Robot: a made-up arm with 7 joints. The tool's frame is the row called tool.
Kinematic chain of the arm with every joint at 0, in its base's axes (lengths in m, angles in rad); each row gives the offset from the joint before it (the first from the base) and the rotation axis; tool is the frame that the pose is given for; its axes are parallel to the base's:
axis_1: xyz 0 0 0.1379 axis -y
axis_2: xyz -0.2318 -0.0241 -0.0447 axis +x
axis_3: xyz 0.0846 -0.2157 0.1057 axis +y
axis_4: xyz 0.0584 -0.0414 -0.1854 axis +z
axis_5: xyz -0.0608 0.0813 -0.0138 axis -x
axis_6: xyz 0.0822 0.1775 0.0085 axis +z
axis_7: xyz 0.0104 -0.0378 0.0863 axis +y
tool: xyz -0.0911 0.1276 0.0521
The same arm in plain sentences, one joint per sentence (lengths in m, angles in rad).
The arm has seven revolute joints in a row. What follows holds with every joint at zero, and every direction is one of the base frame's. The first joint lies 0.1379 m along +z from the base frame's origin and turns about -y. The second joint lies 0.2318 m along -x and 0.0241 m along -y and 0.0447 m along -z from the first joint and turns about +x. The third joint lies 0.0846 m along +x and 0.2157 m along -y and 0.1057 m along +z from the second joint and turns about +y. The fourth joint lies 0.0584 m along +x and 0.0414 m along -y and 0.1854 m along -z from the third joint and turns about +z. The fifth joint lies 0.0608 m along -x and 0.0813 m along +y and 0.0138 m along -z from the fourth joint and turns about -x. The sixth joint lies 0.0822 m along +x and 0.1775 m along +y and 0.0085 m along +z from the fifth joint and turns about +z. The seventh joint lies 0.0104 m along +x and 0.0378 m along -y and 0.0863 m along +z from the sixth joint and turns about +y. The tool frame, which is the frame that the pose is given for, lies 0.0911 m along -x and 0.1276 m along +y and 0.0521 m along +z from the seventh joint; its axes are parallel to the base frame's.
